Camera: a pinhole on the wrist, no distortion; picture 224 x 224 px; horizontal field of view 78.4 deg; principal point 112.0 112.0 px. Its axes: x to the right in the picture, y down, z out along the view. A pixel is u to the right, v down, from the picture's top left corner.
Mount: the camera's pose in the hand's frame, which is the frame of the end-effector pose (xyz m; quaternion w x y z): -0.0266 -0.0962 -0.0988 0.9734 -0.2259 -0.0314 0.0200
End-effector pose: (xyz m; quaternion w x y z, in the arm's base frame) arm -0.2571 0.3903 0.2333 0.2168 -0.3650 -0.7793 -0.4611
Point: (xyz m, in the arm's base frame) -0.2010 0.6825 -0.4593
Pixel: 30 7
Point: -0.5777 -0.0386 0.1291
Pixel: behind the camera
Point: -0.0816 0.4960 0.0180
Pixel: 44 113
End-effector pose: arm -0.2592 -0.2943 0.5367 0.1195 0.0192 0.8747 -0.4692
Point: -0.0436 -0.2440 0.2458
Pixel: 83 194
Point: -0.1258 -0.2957 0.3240
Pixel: 101 174
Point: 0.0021 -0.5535 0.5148
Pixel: 41 52
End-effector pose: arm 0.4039 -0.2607 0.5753 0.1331 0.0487 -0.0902 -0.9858
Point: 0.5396 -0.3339 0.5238
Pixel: outside the picture
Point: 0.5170 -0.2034 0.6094
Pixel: 34 125
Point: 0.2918 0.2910 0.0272
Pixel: behind the camera
